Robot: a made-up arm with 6 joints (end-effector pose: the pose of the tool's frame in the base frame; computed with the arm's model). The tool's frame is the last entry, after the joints. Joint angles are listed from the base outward.
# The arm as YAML. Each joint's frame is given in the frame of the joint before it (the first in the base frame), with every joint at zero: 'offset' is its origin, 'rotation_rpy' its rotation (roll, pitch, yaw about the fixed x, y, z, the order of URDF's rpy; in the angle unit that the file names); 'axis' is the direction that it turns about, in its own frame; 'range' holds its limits. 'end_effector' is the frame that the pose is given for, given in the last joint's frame.
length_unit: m
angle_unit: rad
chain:
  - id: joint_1
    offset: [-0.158, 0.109, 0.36]
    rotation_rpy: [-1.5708, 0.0, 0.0]
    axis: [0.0, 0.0, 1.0]
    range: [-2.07, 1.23]
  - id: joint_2
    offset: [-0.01, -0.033, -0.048]
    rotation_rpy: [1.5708, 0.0, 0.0]
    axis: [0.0, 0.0, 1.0]
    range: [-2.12, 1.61]
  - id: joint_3
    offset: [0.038, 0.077, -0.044]
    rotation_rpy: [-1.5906, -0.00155, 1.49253]
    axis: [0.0, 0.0, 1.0]
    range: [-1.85, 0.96]
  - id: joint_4
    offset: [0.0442, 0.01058, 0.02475]
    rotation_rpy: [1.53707, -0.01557, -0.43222]
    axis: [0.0, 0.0, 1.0]
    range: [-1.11, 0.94]
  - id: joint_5
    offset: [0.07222, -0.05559, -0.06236]
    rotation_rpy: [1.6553, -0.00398, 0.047]
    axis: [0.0, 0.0, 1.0]
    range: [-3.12, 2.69]
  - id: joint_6
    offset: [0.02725, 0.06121, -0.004]
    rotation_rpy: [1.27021, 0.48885, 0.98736]
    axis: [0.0, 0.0, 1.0]
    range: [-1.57, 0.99]
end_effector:
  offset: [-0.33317, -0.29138, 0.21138]
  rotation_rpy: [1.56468, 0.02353, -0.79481]
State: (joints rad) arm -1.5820 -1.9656 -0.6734 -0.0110 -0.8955 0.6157
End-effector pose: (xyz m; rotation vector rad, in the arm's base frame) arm 0.0932 0.0504 0.8162 1.1209 1.2816 2.4212
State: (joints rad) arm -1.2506 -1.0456 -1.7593 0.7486 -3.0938 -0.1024
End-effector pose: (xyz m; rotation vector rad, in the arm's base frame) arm -0.1207 -0.1038 0.1156 2.8543 0.9963 0.1099
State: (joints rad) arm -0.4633 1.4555 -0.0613 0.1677 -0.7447 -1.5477
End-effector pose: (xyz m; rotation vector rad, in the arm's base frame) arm -0.3745 0.6250 0.1620 -1.3023 0.5221 0.1253
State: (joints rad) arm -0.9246 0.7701 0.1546 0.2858 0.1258 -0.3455
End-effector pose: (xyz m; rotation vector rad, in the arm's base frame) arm 0.0765 0.4541 -0.0577 -0.8588 1.9186 -0.4016
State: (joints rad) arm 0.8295 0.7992 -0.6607 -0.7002 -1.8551 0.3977
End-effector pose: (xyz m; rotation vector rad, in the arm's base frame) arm -0.4961 -0.0622 0.4435 0.6866 -1.2992 1.3544
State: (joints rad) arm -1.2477 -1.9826 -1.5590 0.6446 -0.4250 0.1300
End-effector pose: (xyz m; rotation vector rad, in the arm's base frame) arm -0.1563 -0.1898 0.8590 1.0011 0.2490 1.1713
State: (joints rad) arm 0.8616 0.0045 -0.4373 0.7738 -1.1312 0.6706
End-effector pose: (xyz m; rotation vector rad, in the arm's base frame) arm -0.4996 0.2632 0.0994 0.0270 -2.1491 0.7258
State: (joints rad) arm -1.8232 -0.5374 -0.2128 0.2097 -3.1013 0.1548
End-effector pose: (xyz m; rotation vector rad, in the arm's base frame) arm -0.3879 -0.0221 0.2156 2.9032 0.3143 -1.0540
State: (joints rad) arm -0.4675 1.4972 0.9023 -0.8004 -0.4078 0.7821
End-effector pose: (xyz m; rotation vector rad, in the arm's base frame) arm -0.1053 0.0091 -0.1984 0.5926 2.6489 -1.1440
